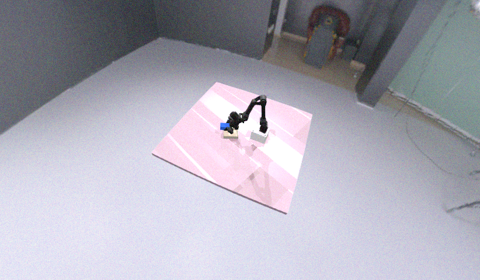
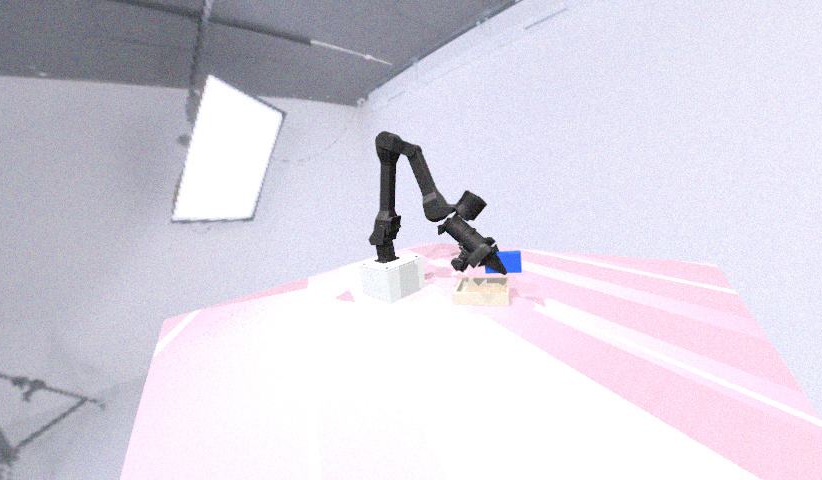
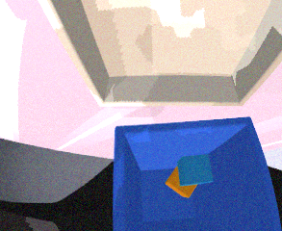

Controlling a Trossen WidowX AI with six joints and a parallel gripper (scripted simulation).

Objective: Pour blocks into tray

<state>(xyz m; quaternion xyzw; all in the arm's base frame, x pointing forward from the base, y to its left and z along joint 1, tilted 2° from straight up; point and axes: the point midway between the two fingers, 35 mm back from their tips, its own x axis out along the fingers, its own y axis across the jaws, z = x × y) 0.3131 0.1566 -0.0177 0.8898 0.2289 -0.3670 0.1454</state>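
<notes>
The teal block is 1 cm behind my gripper tip, 1 cm to the left of it and 1 cm above it. The rest, counted from my gripper tip: orange block 1 cm to the left, 2 cm above; red block 2 cm ahead, 2 cm to the left, 2 cm above; blue square cup 1 cm ahead, 1 cm to the left, 3 cm above.
</notes>
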